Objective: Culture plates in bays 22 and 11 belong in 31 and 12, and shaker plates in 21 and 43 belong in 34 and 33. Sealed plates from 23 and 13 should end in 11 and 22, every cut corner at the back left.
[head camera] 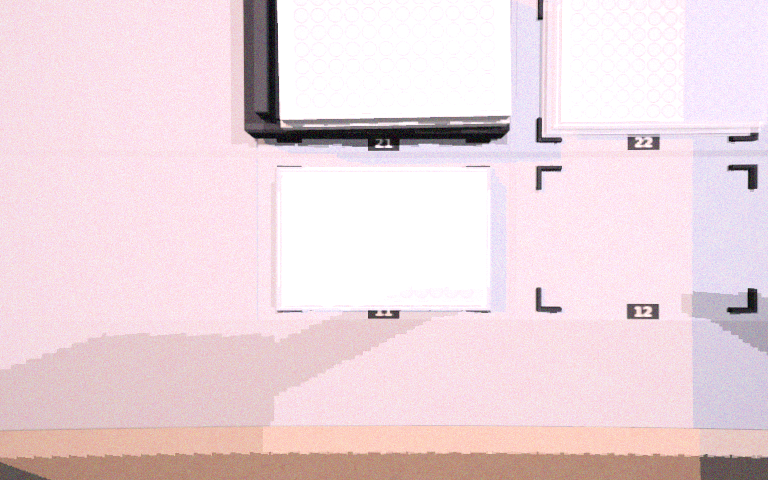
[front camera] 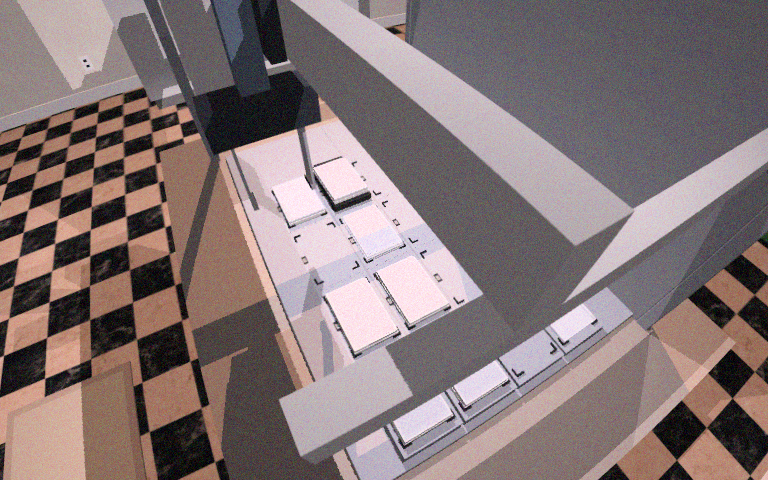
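My gripper is at (front camera: 282,193). Bay 12 (head camera: 602,233) and (front camera: 331,259) is visible in both views. Also visible: bay 31 (front camera: 376,179), bay 33 (front camera: 456,283), bay 34 (front camera: 532,356) and a tall grey wall (front camera: 640,102).
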